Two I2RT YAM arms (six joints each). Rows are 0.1 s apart.
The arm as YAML. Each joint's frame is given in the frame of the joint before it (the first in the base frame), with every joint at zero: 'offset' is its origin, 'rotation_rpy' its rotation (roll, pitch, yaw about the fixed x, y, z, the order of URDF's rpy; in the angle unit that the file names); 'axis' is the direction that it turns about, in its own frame. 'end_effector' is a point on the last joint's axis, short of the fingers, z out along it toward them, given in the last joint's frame.
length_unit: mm
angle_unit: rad
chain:
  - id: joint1
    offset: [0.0, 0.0, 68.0]
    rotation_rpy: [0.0, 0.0, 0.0]
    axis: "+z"
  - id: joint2
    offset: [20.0, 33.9, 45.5]
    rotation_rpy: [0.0, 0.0, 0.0]
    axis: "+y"
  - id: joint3
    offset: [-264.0, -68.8, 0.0]
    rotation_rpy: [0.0, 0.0, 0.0]
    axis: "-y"
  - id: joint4
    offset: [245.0, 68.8, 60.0]
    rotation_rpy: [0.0, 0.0, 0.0]
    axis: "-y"
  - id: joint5
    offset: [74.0, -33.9, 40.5]
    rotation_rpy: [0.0, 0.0, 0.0]
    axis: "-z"
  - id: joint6
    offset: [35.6, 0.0, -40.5]
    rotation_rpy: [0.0, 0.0, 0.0]
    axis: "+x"
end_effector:
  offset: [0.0, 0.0, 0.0]
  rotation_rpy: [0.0, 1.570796, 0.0]
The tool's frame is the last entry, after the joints.
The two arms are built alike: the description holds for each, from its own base.
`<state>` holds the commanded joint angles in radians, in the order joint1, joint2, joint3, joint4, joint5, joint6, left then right.
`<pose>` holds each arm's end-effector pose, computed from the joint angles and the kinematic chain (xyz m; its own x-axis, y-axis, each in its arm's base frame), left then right.
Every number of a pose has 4 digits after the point.
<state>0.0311 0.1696 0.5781 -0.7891 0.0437 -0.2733 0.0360 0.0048 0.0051 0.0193 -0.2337 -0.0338</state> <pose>0.0625 0.0004 0.2697 -0.3601 -0.2810 -0.8896 -0.0911 0.9596 -0.2662 0.1092 0.0122 0.1770 0.0286 -0.0319 -0.9991 -0.2656 0.9633 -0.0383</pose>
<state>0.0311 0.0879 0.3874 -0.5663 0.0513 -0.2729 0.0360 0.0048 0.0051 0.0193 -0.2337 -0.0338</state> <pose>0.0791 0.0006 0.2374 -0.2587 -0.2773 -0.9253 -0.0533 0.9605 -0.2730 0.1092 0.0122 0.1770 0.0286 -0.0319 -0.9991 -0.2656 0.9633 -0.0383</pose>
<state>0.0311 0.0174 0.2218 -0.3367 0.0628 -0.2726 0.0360 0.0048 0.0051 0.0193 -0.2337 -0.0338</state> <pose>0.0924 0.0006 0.2121 -0.1354 -0.2730 -0.9524 -0.0055 0.9615 -0.2749 0.1092 0.0122 0.1770 0.0286 -0.0319 -0.9991 -0.2656 0.9633 -0.0383</pose>
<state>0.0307 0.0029 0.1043 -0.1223 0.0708 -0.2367 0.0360 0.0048 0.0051 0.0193 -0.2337 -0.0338</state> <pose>0.1032 0.0006 0.1965 -0.0297 -0.2349 -0.9716 0.0341 0.9712 -0.2359 0.1092 0.0122 0.1770 0.0286 -0.0319 -0.9991 -0.2656 0.9633 -0.0383</pose>
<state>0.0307 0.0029 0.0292 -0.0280 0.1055 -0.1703 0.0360 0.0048 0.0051 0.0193 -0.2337 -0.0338</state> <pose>0.1088 -0.0004 0.1805 -0.0143 -0.1691 -0.9855 0.0734 0.9828 -0.1697 0.1092 0.0122 0.1770 0.0286 -0.0319 -0.9991 -0.2656 0.9633 -0.0383</pose>
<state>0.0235 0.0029 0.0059 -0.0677 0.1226 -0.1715 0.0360 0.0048 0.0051 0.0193 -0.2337 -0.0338</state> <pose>0.1100 -0.0018 0.1679 -0.0805 -0.1713 -0.9819 0.0862 0.9802 -0.1781 0.1092 0.0122 0.1770 0.0286 -0.0319 -0.9991 -0.2656 0.9633 -0.0383</pose>
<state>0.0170 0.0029 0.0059 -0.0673 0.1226 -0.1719 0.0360 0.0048 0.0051 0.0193 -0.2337 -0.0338</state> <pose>0.1100 -0.0025 0.1680 -0.0813 -0.1712 -0.9819 0.0926 0.9796 -0.1784 0.1092 0.0122 0.1770 0.0286 -0.0319 -0.9991 -0.2656 0.9633 -0.0383</pose>
